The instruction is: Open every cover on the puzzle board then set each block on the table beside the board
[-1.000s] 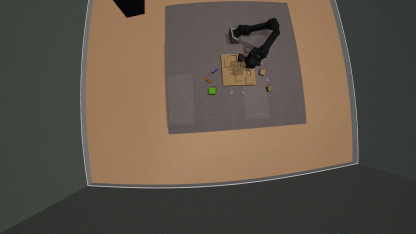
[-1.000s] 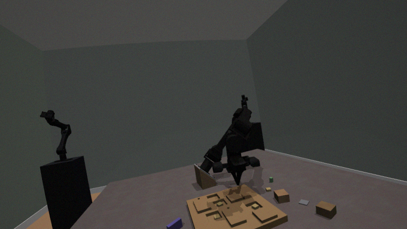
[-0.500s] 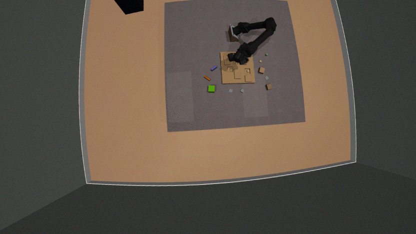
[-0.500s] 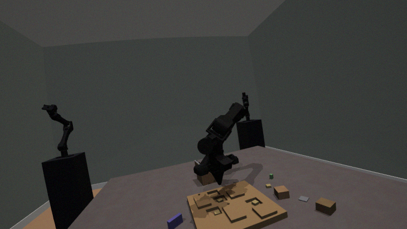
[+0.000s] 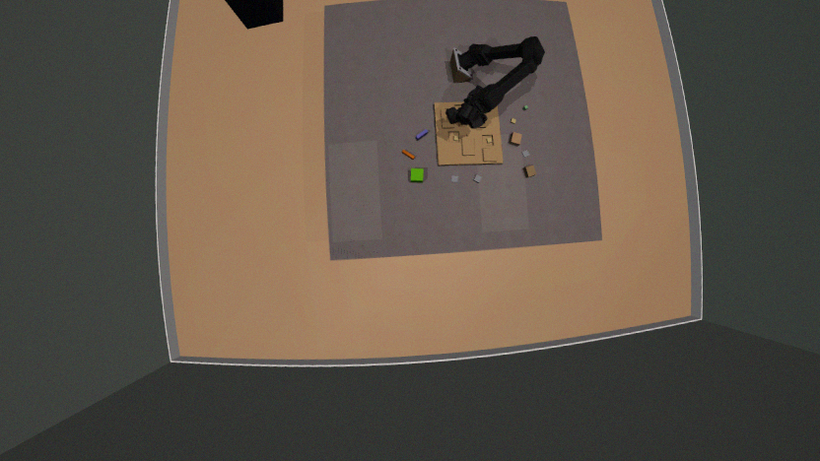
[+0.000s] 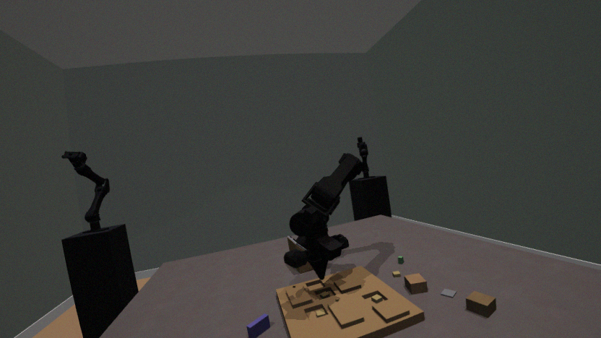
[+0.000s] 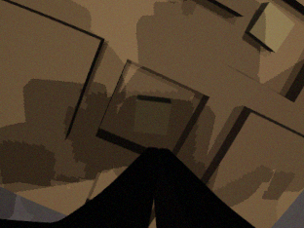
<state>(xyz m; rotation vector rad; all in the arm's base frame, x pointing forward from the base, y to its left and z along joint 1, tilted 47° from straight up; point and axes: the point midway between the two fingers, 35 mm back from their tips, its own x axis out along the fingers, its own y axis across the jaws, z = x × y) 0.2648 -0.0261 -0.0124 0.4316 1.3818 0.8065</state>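
My gripper tip is now 50 mm past the tiny green piece, 320 mm to the right of it and 50 mm above it. From my gripper tip the other things lie so: orange stick: 120 mm ahead, 260 mm to the right, 50 mm below; then green cube: 230 mm ahead, 240 mm to the right, 40 mm below; then purple piece: 40 mm ahead, 190 mm to the right, 50 mm below.
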